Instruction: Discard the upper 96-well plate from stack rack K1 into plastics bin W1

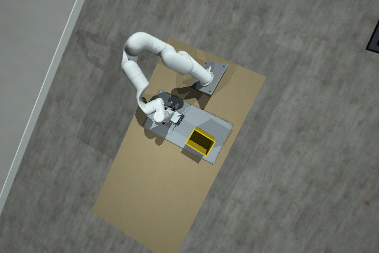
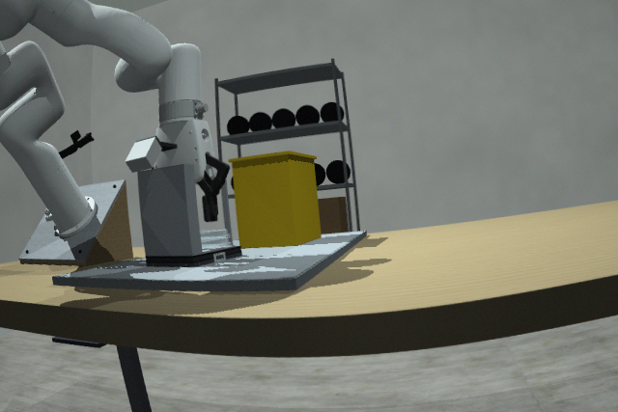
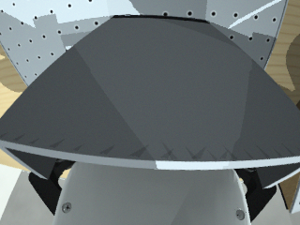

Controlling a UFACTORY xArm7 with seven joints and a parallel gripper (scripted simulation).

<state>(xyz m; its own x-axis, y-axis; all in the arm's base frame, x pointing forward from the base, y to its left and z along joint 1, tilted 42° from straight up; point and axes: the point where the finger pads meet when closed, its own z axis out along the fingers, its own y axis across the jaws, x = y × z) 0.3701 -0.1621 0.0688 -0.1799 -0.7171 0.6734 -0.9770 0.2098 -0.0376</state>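
My gripper is now 70 mm to the left of the grey rack wall, 10 mm below it and 10 mm past it. From my hand the other things lie so: yellow plastics bin W1: 300 mm to the left, 90 mm ahead, 20 mm above.
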